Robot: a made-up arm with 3 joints. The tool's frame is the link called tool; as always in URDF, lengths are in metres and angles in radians. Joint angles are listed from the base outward. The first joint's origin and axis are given. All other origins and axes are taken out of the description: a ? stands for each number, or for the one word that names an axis. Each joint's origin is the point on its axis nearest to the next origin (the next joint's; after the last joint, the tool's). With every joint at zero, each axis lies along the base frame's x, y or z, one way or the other. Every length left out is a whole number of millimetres.
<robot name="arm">
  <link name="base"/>
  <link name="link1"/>
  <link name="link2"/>
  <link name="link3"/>
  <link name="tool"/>
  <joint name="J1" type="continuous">
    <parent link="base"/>
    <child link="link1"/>
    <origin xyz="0 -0.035 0.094"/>
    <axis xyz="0 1 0"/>
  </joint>
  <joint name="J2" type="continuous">
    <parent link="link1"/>
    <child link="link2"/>
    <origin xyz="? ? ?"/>
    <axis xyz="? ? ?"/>
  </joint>
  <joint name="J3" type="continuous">
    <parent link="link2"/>
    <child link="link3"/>
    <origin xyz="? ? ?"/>
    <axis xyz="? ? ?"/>
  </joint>
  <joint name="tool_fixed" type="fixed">
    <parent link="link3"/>
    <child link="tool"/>
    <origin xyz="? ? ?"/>
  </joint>
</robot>
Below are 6 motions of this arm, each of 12 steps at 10 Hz.
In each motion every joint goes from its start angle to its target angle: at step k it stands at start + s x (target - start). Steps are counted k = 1, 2, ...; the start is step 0. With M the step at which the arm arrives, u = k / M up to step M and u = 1 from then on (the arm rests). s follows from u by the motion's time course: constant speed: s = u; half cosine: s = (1 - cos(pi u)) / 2; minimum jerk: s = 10 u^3 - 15 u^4 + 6 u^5.
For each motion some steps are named. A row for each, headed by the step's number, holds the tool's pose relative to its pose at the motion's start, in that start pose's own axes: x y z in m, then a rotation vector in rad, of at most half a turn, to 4 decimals.
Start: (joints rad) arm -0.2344 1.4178 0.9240
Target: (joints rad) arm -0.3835 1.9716 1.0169
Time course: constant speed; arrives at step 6
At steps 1, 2, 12:
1: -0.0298 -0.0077 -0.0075 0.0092 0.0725 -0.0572
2: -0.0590 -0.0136 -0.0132 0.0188 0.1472 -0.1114
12: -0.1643 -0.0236 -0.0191 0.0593 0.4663 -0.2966

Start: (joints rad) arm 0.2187 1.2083 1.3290
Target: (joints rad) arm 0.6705 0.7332 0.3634
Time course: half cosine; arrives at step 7
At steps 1, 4, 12:
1: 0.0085 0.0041 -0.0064 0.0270 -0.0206 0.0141
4: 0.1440 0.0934 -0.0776 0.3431 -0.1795 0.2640
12: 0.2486 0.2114 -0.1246 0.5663 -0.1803 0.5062

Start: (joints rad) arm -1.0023 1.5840 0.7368
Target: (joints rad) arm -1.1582 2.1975 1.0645
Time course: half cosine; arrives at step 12
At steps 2, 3, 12:
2: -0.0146 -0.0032 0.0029 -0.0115 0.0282 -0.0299
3: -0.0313 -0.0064 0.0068 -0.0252 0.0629 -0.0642
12: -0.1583 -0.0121 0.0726 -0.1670 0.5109 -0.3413

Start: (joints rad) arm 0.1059 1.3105 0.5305
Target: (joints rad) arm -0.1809 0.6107 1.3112
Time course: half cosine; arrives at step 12
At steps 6, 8, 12:
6: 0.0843 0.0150 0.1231 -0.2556 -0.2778 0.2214
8: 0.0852 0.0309 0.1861 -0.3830 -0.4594 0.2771
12: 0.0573 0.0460 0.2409 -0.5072 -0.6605 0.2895

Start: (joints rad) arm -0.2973 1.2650 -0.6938
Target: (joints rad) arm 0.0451 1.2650 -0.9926
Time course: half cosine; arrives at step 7
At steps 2, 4, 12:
2: -0.0012 0.0010 -0.0125 -0.0052 0.0146 -0.0128
4: -0.0057 0.0001 -0.0406 -0.0170 0.0445 -0.0445
12: -0.0120 -0.0044 -0.0657 -0.0280 0.0683 -0.0766

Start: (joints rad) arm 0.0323 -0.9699 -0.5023
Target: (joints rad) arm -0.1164 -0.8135 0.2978
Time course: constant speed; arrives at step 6
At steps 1, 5, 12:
1: -0.0131 0.0155 0.0634 -0.1536 -0.0240 -0.0176
5: -0.0823 0.1603 0.2772 -0.7630 -0.0998 -0.1182
12: -0.1008 0.2135 0.3151 -0.9136 -0.1128 -0.1509

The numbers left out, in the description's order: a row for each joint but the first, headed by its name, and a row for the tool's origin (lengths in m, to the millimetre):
J2: xyz 0.246 0 0.166, axis 0 0 -1
J3: xyz 0.053 -0.107 0, axis -1 0 0
tool: xyz 0 -0.373 0.032

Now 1 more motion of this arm.
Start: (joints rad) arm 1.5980 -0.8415 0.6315
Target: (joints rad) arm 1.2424 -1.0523 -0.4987
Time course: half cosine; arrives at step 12
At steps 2, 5, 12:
2: -0.0006 -0.0032 -0.0125 0.0578 -0.0210 0.0029
5: 0.0082 0.0001 -0.0660 0.3167 -0.1089 0.0369
12: 0.0617 0.0945 -0.1371 0.8328 -0.2273 0.1994

